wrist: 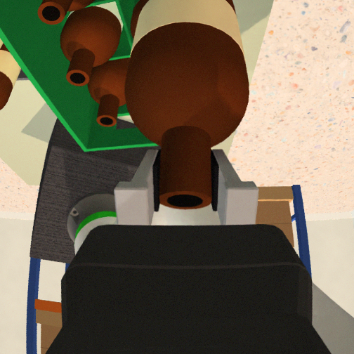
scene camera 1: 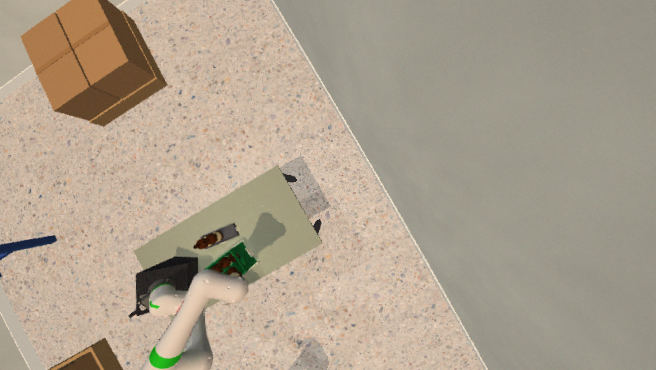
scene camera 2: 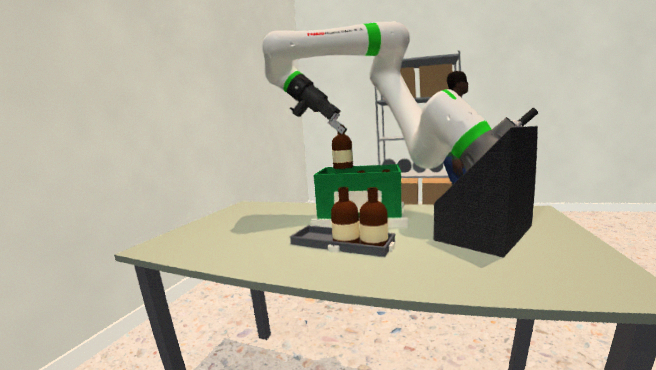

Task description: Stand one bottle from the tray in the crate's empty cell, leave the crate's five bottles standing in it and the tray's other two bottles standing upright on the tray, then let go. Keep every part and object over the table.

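Places are measured from the arm's base along level axes (x left, y ahead, z down), in centimetres.
Pixels of known places: gripper, between the fingertips: [scene camera 2: 344,131]; arm's base, origin of its link: [scene camera 1: 162,289] [scene camera 2: 491,160].
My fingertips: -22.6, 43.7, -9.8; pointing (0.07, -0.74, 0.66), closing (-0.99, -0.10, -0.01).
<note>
For each thing: its top centre in the pictures, then the offset to it from my fingertips, as dx, dy, dz. Level surfaces: height alone.
- brown bottle with a cream label, centre of its top: [scene camera 2: 340,125] -0.3, +1.4, -2.5
- green crate, centre of its top: [scene camera 2: 359,169] [scene camera 1: 222,273] +7.0, -5.2, +13.0
- grey tray, centre of its top: [scene camera 2: 341,235] [scene camera 1: 218,236] +30.2, -2.1, +27.9
- table, height of its surface: dz +30.5
My gripper [scene camera 2: 341,129] [wrist: 184,168] is shut on the neck of a brown bottle with a cream label [scene camera 2: 342,151] [wrist: 187,85]. The bottle is upright, its bottom at about the height of the crate's rim in the scene camera 2 view; how far it reaches inside is hidden. The green crate [scene camera 1: 246,256] [scene camera 2: 325,195] [wrist: 45,95] stands on the table. Several brown bottles stand in it, partly hidden; two necks show clearly at the wrist view's upper left. The grey tray [scene camera 1: 230,232] [scene camera 2: 311,241] holds two upright bottles, a left one [scene camera 2: 345,220] and a right one [scene camera 2: 373,220].
The table [scene camera 1: 250,195] [scene camera 2: 240,265] carries the crate, with the tray beside it. The black robot pedestal [scene camera 1: 167,270] [scene camera 2: 482,200] stands to the right in the scene camera 2 view. A shelf unit [scene camera 2: 430,61] and a person [scene camera 2: 457,82] are behind the robot.
</note>
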